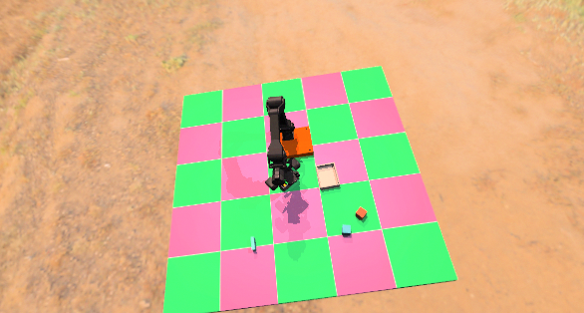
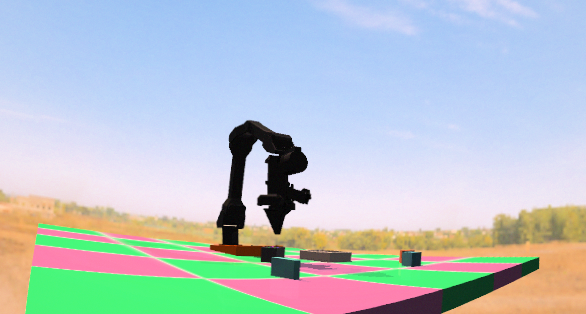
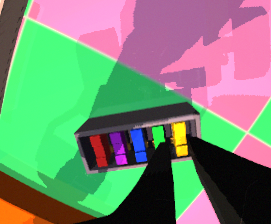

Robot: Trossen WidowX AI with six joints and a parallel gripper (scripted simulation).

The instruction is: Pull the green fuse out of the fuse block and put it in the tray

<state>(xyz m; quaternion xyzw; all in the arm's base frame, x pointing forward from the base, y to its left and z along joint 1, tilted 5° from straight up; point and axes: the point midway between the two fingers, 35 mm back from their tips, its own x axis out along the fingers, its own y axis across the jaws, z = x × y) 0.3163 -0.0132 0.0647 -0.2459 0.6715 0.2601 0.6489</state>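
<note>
The green fuse is 50 mm below my gripper tip and 20 mm behind it. From my gripper tip the other things lie so: beige tray: 210 mm to the left, 70 mm below, 40 mm behind; yellow fuse: 50 mm below, 20 mm to the right, 10 mm behind; thin teal bar: 290 mm ahead, 170 mm to the right, 60 mm below.
</note>
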